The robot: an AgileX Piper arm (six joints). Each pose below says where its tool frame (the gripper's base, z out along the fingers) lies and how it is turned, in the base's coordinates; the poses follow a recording.
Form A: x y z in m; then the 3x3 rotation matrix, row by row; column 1 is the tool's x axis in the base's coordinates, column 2 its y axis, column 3 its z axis. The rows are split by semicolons.
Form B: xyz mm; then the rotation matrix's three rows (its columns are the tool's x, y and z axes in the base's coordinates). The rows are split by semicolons. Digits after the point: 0 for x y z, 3 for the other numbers.
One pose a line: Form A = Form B
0.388, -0.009, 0.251; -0.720, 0.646, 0.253; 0.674, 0.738, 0.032; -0.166, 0.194, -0.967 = 388, -9, 251; -0.720, 0.646, 0.253; 0.674, 0.738, 0.032; -0.166, 0.194, -0.967
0.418, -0.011, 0.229; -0.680, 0.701, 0.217; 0.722, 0.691, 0.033; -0.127, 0.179, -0.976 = 418, -11, 229; -0.680, 0.701, 0.217; 0.722, 0.691, 0.033; -0.127, 0.179, -0.976
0.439, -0.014, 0.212; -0.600, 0.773, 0.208; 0.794, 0.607, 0.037; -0.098, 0.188, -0.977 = 439, -14, 212; -0.600, 0.773, 0.208; 0.794, 0.607, 0.037; -0.098, 0.188, -0.977
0.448, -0.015, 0.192; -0.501, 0.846, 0.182; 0.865, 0.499, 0.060; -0.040, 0.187, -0.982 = 448, -15, 192; -0.501, 0.846, 0.182; 0.865, 0.499, 0.060; -0.040, 0.187, -0.982
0.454, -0.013, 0.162; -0.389, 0.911, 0.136; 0.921, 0.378, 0.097; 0.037, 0.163, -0.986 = 454, -13, 162; -0.389, 0.911, 0.136; 0.921, 0.378, 0.097; 0.037, 0.163, -0.986
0.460, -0.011, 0.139; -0.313, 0.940, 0.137; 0.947, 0.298, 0.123; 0.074, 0.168, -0.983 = 460, -11, 139; -0.313, 0.940, 0.137; 0.947, 0.298, 0.123; 0.074, 0.168, -0.983
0.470, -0.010, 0.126; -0.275, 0.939, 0.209; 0.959, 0.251, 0.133; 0.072, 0.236, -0.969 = 470, -10, 126; -0.275, 0.939, 0.209; 0.959, 0.251, 0.133; 0.072, 0.236, -0.969
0.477, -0.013, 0.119; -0.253, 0.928, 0.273; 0.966, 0.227, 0.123; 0.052, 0.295, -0.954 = 477, -13, 119; -0.253, 0.928, 0.273; 0.966, 0.227, 0.123; 0.052, 0.295, -0.954
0.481, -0.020, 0.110; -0.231, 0.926, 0.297; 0.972, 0.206, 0.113; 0.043, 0.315, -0.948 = 481, -20, 110; -0.231, 0.926, 0.297; 0.972, 0.206, 0.113; 0.043, 0.315, -0.948
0.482, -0.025, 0.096; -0.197, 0.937, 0.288; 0.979, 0.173, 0.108; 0.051, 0.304, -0.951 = 482, -25, 96; -0.197, 0.937, 0.288; 0.979, 0.173, 0.108; 0.051, 0.304, -0.951
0.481, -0.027, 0.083; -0.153, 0.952, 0.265; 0.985, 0.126, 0.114; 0.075, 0.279, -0.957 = 481, -27, 83; -0.153, 0.952, 0.265; 0.985, 0.126, 0.114; 0.075, 0.279, -0.957
